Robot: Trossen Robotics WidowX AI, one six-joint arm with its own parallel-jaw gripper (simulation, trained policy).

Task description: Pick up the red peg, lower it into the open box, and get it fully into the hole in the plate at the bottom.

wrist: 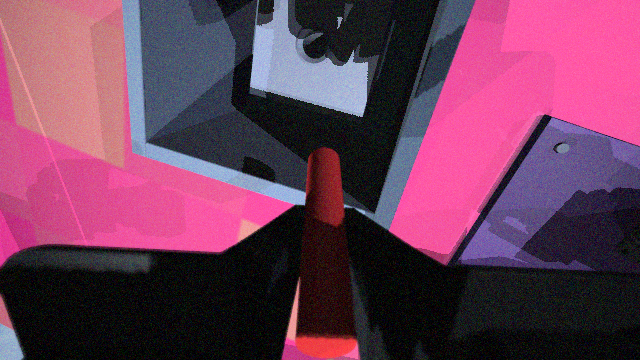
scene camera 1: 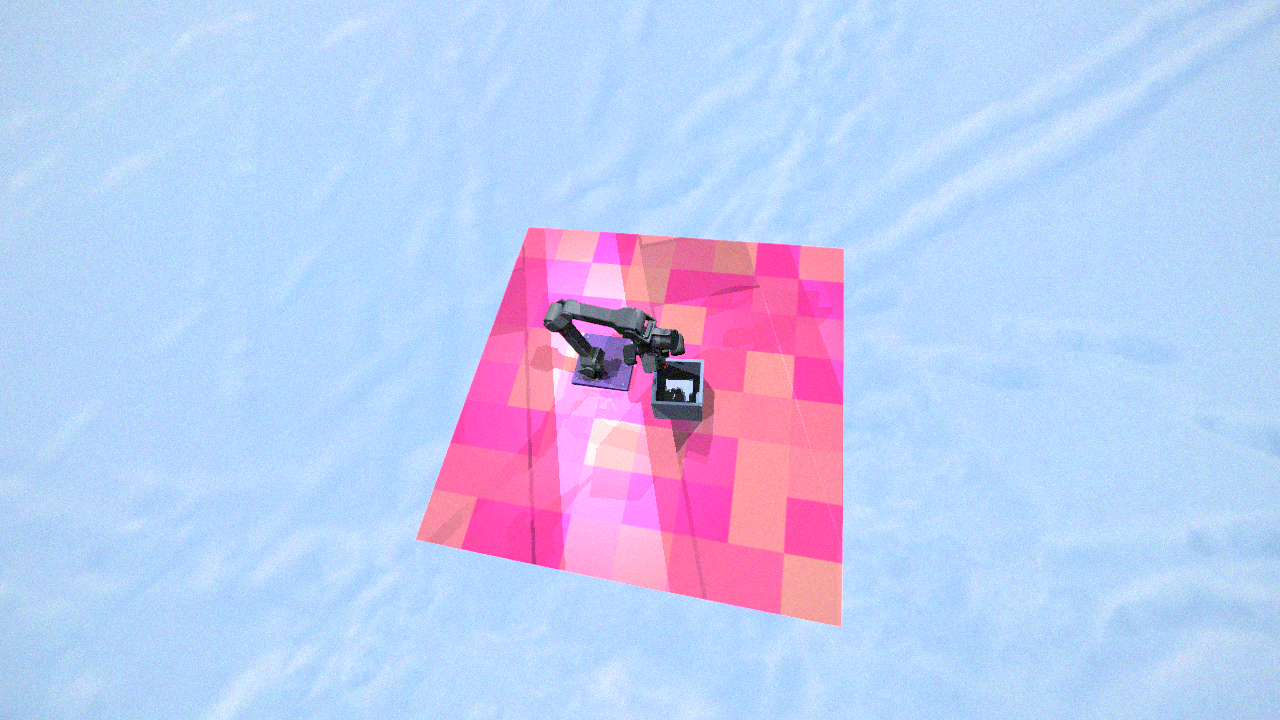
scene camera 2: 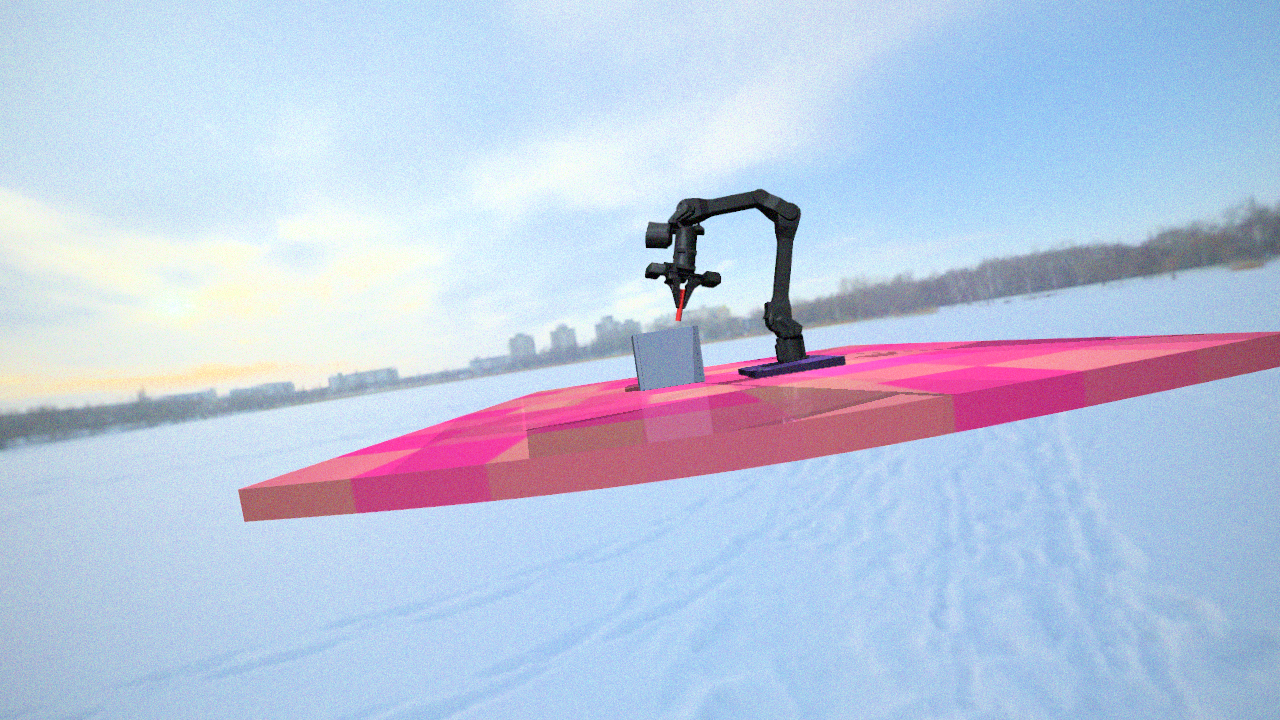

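Note:
There is a pale plate (wrist: pixel 288 66) that I see in the wrist view, while scene camera 2 does not show the plate, hidden as it is there by a grey box. As for my gripper, I find it in scene camera 2 (scene camera 2: pixel 680 308), in the wrist view too (wrist: pixel 323 218), and again in scene camera 1 (scene camera 1: pixel 662 359).

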